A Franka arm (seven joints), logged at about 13 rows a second.
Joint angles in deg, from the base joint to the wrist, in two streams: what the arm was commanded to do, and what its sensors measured. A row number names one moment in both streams.
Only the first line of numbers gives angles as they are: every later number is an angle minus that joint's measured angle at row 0.
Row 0, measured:
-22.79 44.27 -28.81 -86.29 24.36 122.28 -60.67
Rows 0 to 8, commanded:
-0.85 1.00 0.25 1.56 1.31 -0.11 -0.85
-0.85 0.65 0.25 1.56 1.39 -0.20 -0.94
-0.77 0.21 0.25 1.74 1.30 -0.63 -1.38
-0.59 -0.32 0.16 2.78 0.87 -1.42 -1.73
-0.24 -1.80 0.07 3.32 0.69 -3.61 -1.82
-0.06 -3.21 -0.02 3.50 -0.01 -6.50 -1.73
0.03 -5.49 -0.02 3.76 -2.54 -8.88 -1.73
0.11 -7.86 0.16 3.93 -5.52 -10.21 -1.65
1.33 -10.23 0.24 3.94 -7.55 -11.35 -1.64
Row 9, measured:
0.19 -4.21 0.02 4.97 -3.96 -8.05 -0.85
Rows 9 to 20, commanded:
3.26 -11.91 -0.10 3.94 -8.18 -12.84 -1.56
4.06 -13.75 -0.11 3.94 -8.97 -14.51 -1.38
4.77 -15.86 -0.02 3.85 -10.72 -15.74 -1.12
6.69 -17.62 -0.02 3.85 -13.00 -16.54 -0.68
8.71 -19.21 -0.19 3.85 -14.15 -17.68 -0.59
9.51 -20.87 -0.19 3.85 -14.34 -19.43 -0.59
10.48 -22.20 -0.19 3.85 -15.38 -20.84 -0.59
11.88 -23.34 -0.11 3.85 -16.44 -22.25 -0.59
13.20 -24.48 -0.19 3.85 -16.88 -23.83 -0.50
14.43 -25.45 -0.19 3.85 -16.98 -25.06 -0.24
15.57 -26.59 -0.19 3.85 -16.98 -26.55 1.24
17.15 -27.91 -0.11 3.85 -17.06 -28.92 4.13
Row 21, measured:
14.31 -24.29 0.14 5.57 -15.65 -25.95 0.53
